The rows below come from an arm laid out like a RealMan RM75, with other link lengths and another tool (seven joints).
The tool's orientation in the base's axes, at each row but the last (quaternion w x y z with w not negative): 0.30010 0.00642 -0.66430 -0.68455; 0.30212 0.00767 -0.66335 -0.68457; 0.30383 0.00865 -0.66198 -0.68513; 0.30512 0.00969 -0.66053 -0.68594; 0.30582 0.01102 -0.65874 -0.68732; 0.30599 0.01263 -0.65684 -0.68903; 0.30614 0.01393 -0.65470 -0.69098; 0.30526 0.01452 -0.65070 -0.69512; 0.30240 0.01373 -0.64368 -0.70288
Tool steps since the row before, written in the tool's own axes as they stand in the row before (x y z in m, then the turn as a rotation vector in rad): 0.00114 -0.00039 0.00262 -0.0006 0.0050 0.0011; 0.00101 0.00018 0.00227 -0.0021 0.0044 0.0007; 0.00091 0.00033 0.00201 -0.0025 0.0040 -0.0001; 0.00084 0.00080 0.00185 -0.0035 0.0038 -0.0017; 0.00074 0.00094 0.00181 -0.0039 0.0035 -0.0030; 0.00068 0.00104 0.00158 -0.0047 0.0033 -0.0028; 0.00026 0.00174 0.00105 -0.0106 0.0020 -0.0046; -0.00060 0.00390 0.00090 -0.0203 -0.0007 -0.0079; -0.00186 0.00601 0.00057 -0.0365 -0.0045 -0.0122
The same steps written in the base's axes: -0.00216 0.00187 0.00040 0.0021 0.0016 0.0045; -0.00169 0.00163 0.00083 0.0032 0.0018 0.0033; -0.00144 0.00144 0.00090 0.0037 0.0012 0.0027; -0.00113 0.00135 0.00129 0.0051 0.0002 0.0019; -0.00098 0.00136 0.00138 0.0058 -0.0008 0.0013; -0.00079 0.00117 0.00143 0.0063 -0.0003 0.0008; 0.00005 0.00090 0.00184 0.0114 0.0006 -0.0029; 0.00169 0.00120 0.00347 0.0195 0.0019 -0.0095; 0.00373 0.00140 0.00490 0.0330 0.0052 -0.0197
